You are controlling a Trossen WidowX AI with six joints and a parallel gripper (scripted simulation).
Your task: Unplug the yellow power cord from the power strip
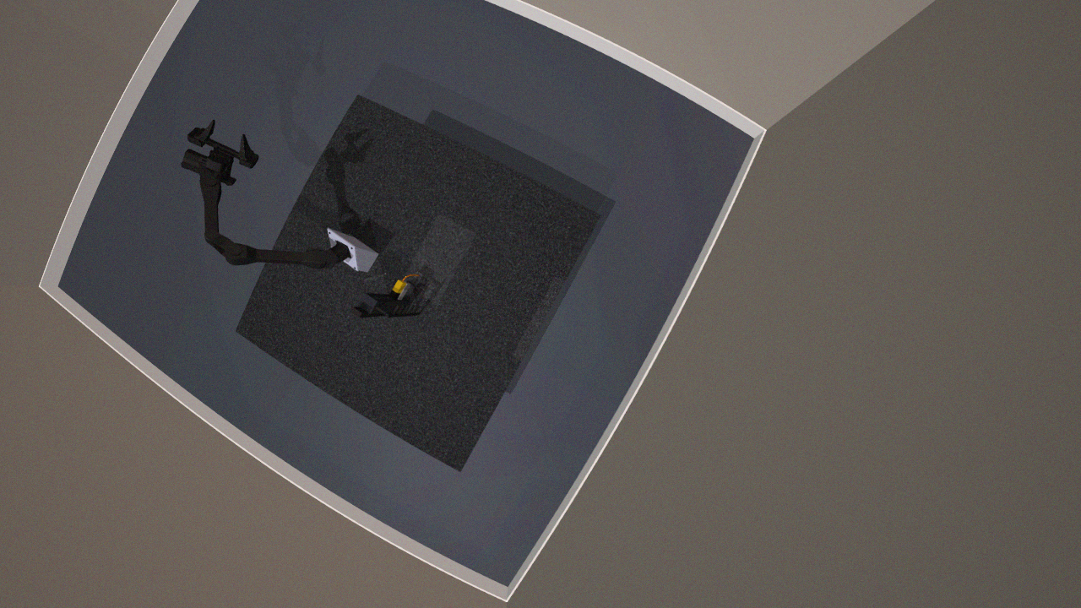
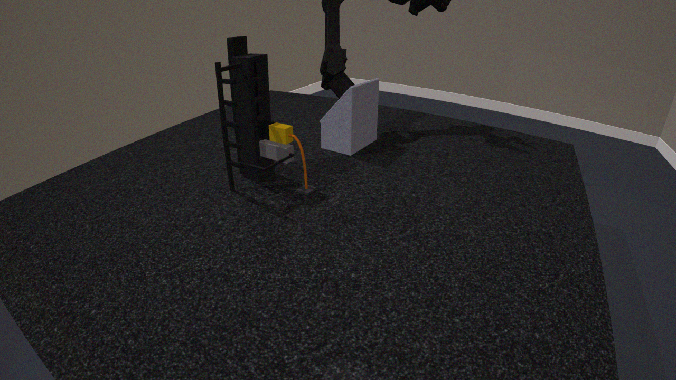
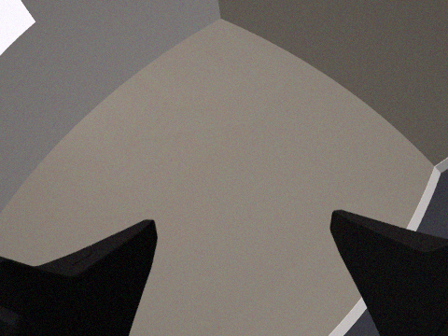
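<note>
Right now the yellow plug is 590 mm ahead of my gripper tip, 370 mm below it and 280 mm to the right of it.
</note>
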